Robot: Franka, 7 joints.
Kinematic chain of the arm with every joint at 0, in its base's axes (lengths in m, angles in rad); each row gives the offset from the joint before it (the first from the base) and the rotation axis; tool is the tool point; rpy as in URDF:
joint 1: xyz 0 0 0.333 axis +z
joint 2: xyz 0 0 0 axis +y
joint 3: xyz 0 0 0.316 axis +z
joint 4: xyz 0.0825 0 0 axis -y
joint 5: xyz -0.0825 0 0.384 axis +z
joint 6: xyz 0 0 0 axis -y
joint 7: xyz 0.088 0 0 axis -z
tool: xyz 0 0 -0.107 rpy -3.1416 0 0
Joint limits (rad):
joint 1: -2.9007..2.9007
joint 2: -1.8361..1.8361
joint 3: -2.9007..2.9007
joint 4: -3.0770..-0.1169
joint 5: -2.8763..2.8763
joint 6: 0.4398..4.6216
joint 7: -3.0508..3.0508
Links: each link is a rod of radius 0.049 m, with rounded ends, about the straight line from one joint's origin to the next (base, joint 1, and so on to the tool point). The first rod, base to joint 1, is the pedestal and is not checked.
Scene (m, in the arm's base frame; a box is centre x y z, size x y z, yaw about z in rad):
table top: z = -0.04
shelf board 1: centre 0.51 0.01 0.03 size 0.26 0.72 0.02 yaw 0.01
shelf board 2: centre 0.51 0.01 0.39 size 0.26 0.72 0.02 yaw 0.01
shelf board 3: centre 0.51 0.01 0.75 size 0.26 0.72 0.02 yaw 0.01
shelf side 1: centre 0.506 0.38 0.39 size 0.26 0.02 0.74 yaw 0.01
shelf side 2: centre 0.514 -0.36 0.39 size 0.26 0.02 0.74 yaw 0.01
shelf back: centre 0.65 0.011 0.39 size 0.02 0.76 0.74 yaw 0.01
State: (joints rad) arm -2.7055 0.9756 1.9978 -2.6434 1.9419 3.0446 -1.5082
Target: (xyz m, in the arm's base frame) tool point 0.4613 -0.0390 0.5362
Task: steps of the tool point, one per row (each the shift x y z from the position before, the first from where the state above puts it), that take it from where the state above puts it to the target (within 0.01 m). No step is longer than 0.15 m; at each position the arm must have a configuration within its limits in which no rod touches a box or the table.
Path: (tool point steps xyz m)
1: 0.0261 0.0859 0.0730
2: -0.0136 0.0815 0.0642
3: -0.0426 0.0684 0.0478
4: 0.0722 -0.0009 0.0112
5: 0.0760 0.0006 -0.0026
6: 0.0722 0.0025 -0.0086

